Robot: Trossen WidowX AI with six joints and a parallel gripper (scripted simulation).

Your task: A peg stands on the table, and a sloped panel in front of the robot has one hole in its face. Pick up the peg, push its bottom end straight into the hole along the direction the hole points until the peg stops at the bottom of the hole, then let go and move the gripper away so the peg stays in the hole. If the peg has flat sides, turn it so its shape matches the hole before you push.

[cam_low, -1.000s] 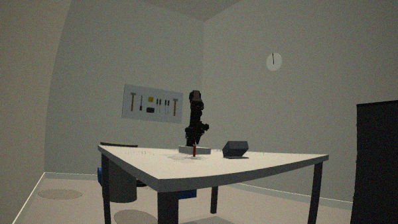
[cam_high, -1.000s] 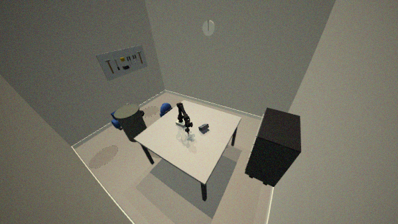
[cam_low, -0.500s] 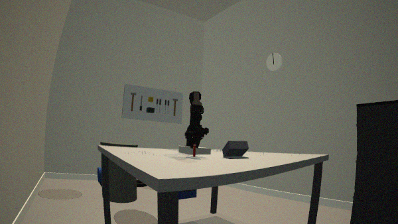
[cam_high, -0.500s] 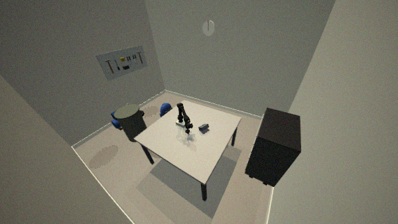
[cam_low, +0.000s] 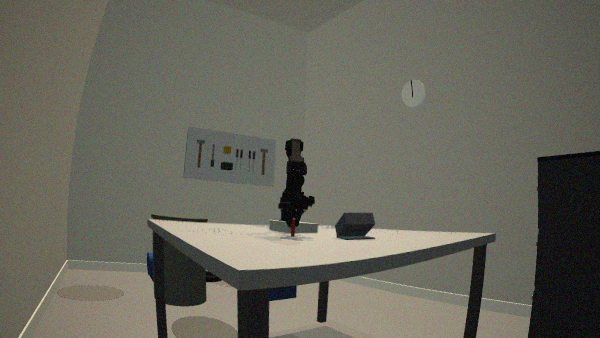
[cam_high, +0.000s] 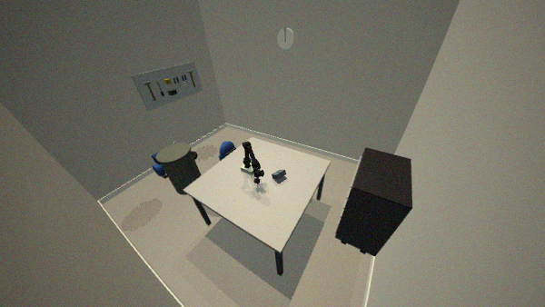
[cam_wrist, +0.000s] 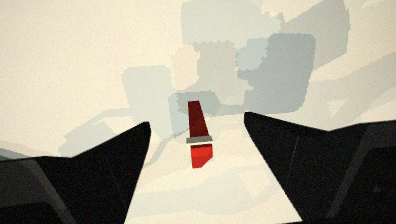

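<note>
My gripper tip is now 20 mm below the red peg. From my gripper tip the other things lie so: dark sloped panel (180 mm ahead, 180 mm to the left, 10 mm above).
</note>
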